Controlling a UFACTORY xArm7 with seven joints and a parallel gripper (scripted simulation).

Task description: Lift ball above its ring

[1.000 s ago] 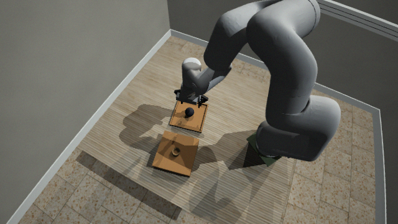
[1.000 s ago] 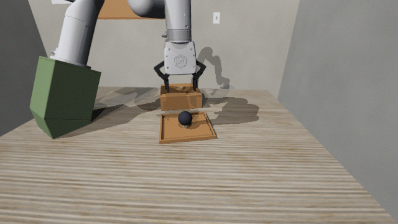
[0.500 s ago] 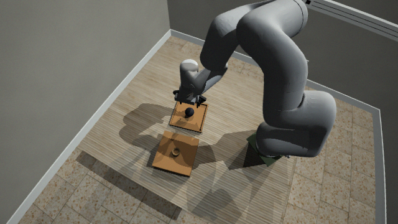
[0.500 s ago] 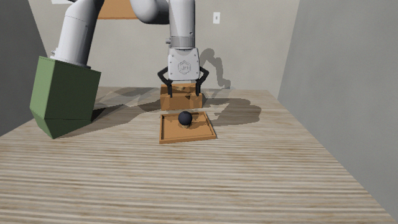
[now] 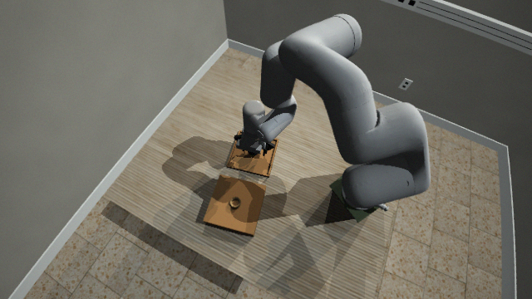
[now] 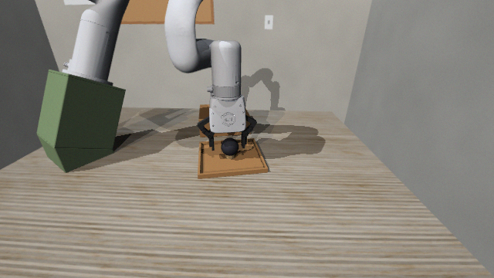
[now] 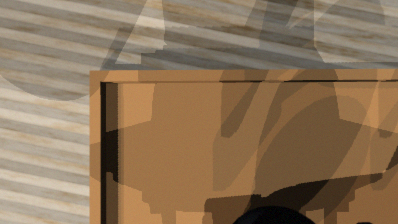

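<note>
The shallow tray is 10 mm ahead of my hand and 40 mm below it. The rest, counted from my hand: dark ball: 10 mm ahead, 10 mm below.
</note>
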